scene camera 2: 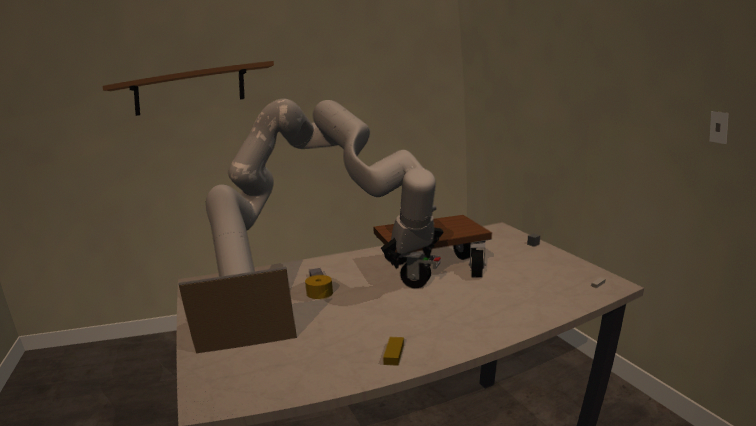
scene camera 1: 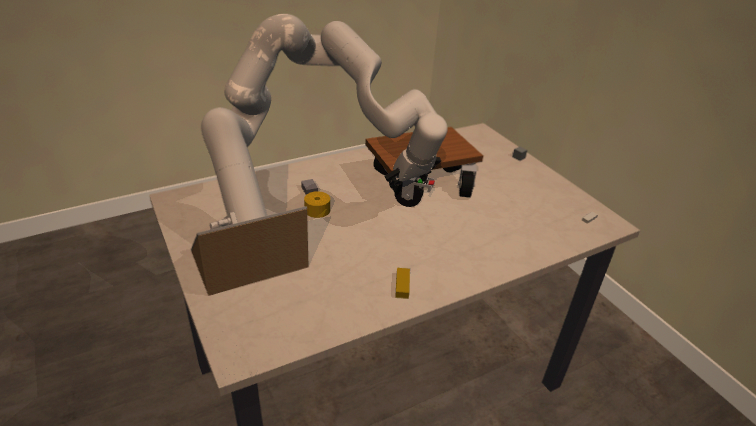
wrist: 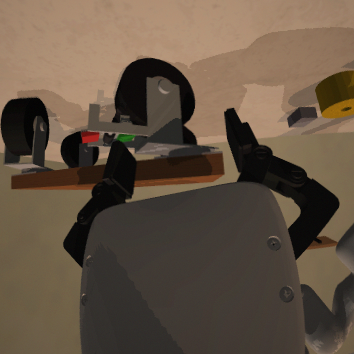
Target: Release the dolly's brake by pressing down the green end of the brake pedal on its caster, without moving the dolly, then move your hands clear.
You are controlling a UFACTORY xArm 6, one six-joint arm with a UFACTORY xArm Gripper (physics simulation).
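Note:
The dolly's wooden deck (scene camera 1: 460, 145) (scene camera 2: 468, 230) (wrist: 50, 179) stands on black-wheeled casters at the back right of the table. The near caster (scene camera 1: 408, 202) (scene camera 2: 415, 281) (wrist: 132, 85) carries the brake pedal, with a green end (scene camera 1: 420, 180) (scene camera 2: 425, 259) (wrist: 126, 137) beside the fork and a red end (scene camera 1: 431, 182) (scene camera 2: 436, 259) (wrist: 90, 137) farther out. My gripper (scene camera 1: 410, 179) (scene camera 2: 411, 256) (wrist: 174, 136) is open and empty, pointing down at this caster. One fingertip is right at the green end; contact cannot be told. The other finger is on the opposite side of the caster.
A yellow cylinder (scene camera 1: 317, 205) (scene camera 2: 319, 288) (wrist: 337, 95) and a grey block (scene camera 1: 309, 185) (wrist: 302, 117) stand left of the dolly. A brown panel (scene camera 1: 253, 254) (scene camera 2: 238, 312) stands at the left. A yellow block (scene camera 1: 403, 283) (scene camera 2: 393, 350) lies near the front edge; a dark cube (scene camera 1: 520, 153) is at the right.

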